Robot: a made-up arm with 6 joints.
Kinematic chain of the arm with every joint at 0, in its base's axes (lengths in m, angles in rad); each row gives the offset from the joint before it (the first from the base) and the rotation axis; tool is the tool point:
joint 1: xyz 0 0 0.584 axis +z
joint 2: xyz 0 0 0 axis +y
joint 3: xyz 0 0 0.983 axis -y
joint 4: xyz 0 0 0 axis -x
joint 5: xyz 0.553 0 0 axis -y
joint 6: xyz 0 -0.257 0 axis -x
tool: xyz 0 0 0
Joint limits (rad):
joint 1: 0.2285..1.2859
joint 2: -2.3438..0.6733
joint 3: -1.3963..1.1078
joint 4: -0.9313..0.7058
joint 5: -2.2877..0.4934
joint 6: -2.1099..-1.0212
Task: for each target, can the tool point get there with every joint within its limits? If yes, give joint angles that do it. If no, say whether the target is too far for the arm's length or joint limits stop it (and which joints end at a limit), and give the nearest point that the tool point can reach.
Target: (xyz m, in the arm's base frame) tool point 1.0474 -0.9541 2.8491
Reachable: no: too far | nearest point 0.5517 -0.1226 2.0197 | short by 1.275 m
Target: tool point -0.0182 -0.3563 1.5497
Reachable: yes | joints 0.7211 -0.8188 -0.3067 0.1041 -0.6819 -1.6411
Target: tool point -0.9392 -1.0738 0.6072
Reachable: yes | joints 0.6907 -1.8719 0.4721 0.4684 -0.8440 -1.9023
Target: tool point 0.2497 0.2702 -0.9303
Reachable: no: joint limits stop it (at a limit: joint 1, joint 2, joint 3, joint 4) | nearest point 0.0872 -0.2479 0.2262 | short by 1.278 m
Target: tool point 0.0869 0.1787 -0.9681
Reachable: no: joint limits stop it (at a limit: joint 1, joint 2, joint 3, joint 4) | nearest point 0.0872 -0.2479 0.2262 | short by 1.268 m
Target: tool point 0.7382 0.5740 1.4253
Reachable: yes | joints 0.8868 0.3577 0.4816 -0.6182 -1.9522 -1.5505
